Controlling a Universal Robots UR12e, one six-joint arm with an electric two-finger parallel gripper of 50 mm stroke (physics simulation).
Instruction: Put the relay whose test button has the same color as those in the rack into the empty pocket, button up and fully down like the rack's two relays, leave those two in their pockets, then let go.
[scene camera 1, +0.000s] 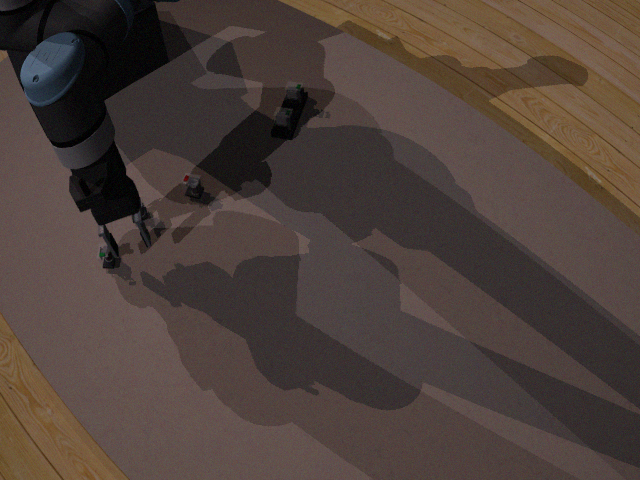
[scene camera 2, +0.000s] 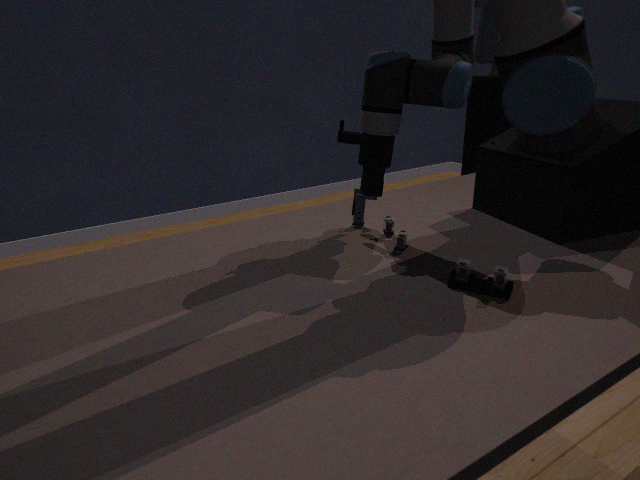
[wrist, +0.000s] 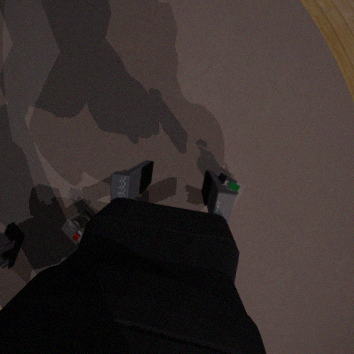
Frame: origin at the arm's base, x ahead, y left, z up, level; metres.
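Seen in the pictures: gripper, fingertip midpoint: (scene camera 1: 132, 246) (scene camera 2: 357, 218) (wrist: 177, 176); arm's base at its link origin: (scene camera 2: 559, 134).
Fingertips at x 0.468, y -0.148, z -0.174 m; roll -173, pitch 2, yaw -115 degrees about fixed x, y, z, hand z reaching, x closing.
Pixels of each thing's top centre, then the offset from my fingertips to it.
- rack at its top centre: (scene camera 1: 289, 107) (scene camera 2: 480, 277) (wrist: 3, 250) dz -0.017, dx -0.050, dy +0.356 m
- loose green-button relay at its top centre: (wrist: 229, 193) (scene camera 1: 102, 249) (scene camera 2: 358, 210) dz +0.004, dx -0.029, dy -0.044 m
- red-button relay at its top centre: (wrist: 70, 231) (scene camera 1: 190, 179) (scene camera 2: 401, 232) dz +0.004, dx -0.031, dy +0.140 m
- loose relay at its top centre: (scene camera 1: 134, 203) (scene camera 2: 388, 217) dz +0.004, dx -0.062, dy +0.044 m
The rack (scene camera 1: 283, 135) (scene camera 2: 480, 290) is black. Its two green-button relays stand upright at its ends: one (scene camera 1: 293, 93) (scene camera 2: 499, 277), the other (scene camera 1: 283, 118) (scene camera 2: 462, 270). The empty pocket lies between them. A loose green-button relay (scene camera 1: 108, 261) (wrist: 233, 186) stands upright on the mat. My gripper (scene camera 1: 131, 248) (scene camera 2: 358, 224) (wrist: 177, 176) is open and empty, low over the mat. The green-button relay is outside the gap, beside one finger, which partly hides it in the wrist view. In scene camera 2 it is hidden behind the fingers.
A red-button relay (scene camera 1: 194, 188) (scene camera 2: 401, 240) (wrist: 73, 231) stands between gripper and rack. Another loose relay (scene camera 1: 145, 212) (scene camera 2: 388, 226) stands close behind the gripper; its button looks bluish, but is hard to tell. The arm's dark base stands at the back. Broad arm shadows cross the mat.
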